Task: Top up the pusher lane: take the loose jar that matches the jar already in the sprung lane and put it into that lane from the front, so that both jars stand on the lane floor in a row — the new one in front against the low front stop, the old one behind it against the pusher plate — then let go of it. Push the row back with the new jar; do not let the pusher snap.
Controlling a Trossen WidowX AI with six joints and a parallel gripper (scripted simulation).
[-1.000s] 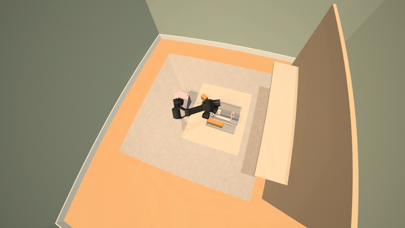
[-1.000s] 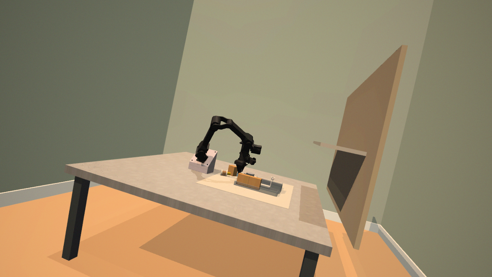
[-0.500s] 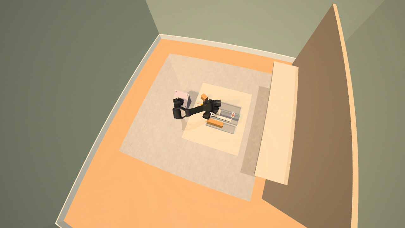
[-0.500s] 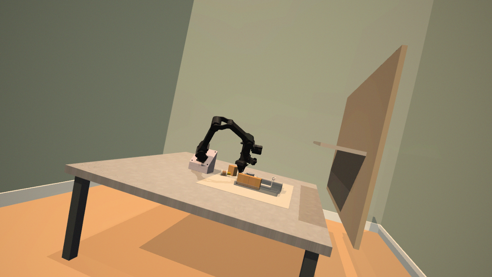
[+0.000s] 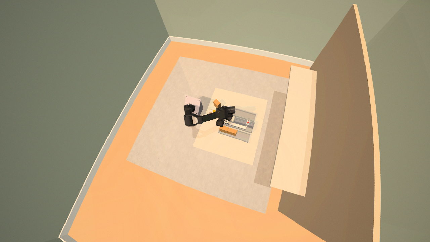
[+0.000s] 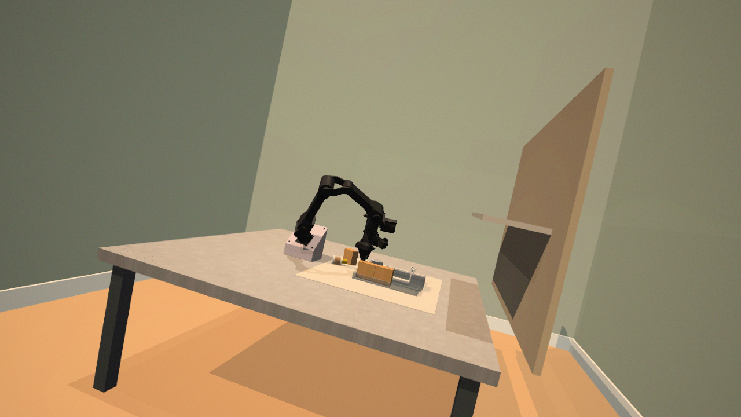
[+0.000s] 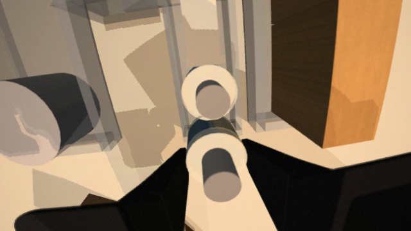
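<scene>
The grey lid is 2 cm ahead of my gripper tip, 13 cm to the left of it and 2 cm below it. The rest, counted from my gripper tip: grey lane rack: 16 cm ahead, 4 cm to the left, 3 cm below.
</scene>
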